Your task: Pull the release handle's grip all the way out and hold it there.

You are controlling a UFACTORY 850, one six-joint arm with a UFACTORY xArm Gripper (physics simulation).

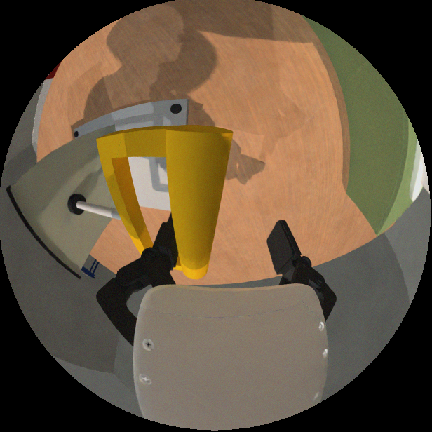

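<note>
The release handle's yellow grip [196, 200] is a thick bar with a frame on its left side and an opening in the frame. A pale rod [95, 208] runs from a black collar on the grey-green housing [55, 230] toward the frame. My gripper [229, 226] is open wide. Its left finger is at the frame's opening, beside the bar and partly hidden by it. Its right finger stands well off to the right of the bar. The bar lies between the two fingers, close to the left one, and is not clamped. Whether the left finger touches it cannot be seen.
A grey mounting plate [142, 111] with dark bolts lies on the wooden table top [300, 150] behind the grip. A green block-like surface [372, 125] stands along the right side. A small blue part [89, 272] shows below the housing. Shadows fall across the back of the table.
</note>
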